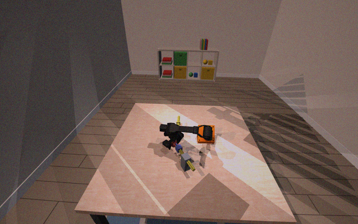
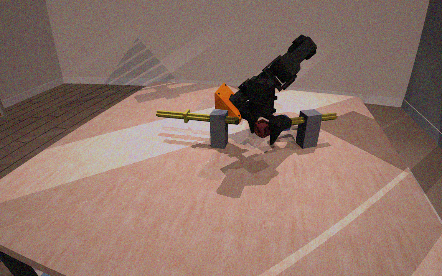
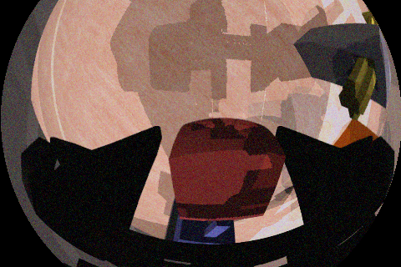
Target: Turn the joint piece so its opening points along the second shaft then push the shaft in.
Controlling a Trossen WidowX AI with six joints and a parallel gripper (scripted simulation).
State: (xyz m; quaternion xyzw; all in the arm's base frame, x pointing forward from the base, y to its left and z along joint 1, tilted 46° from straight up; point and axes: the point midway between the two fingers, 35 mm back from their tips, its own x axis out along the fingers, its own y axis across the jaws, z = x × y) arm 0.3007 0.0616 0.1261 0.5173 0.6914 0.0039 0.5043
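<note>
Now: gripper tip 4 cm below the red square joint piece.
</note>
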